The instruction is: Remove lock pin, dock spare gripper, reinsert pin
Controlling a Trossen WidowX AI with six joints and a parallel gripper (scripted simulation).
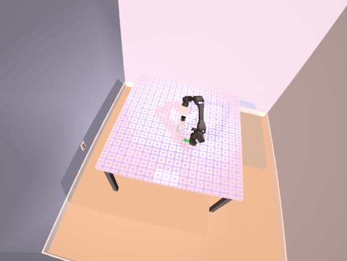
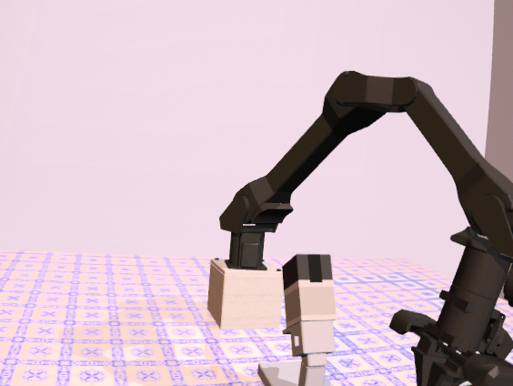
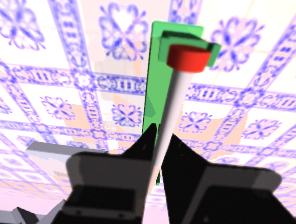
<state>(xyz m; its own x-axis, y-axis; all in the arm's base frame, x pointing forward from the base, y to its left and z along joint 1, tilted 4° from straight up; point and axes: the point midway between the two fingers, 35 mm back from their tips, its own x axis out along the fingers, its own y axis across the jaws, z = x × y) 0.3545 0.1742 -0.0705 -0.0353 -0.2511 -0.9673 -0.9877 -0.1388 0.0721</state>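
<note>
The green pin holder is 10 mm to the left of my gripper tip and 10 mm above it. Round my gripper tip: spare gripper 100 mm behind, 130 mm to the right, 110 mm above; then grey-blue mount 90 mm behind, 120 mm to the right, 40 mm above.
</note>
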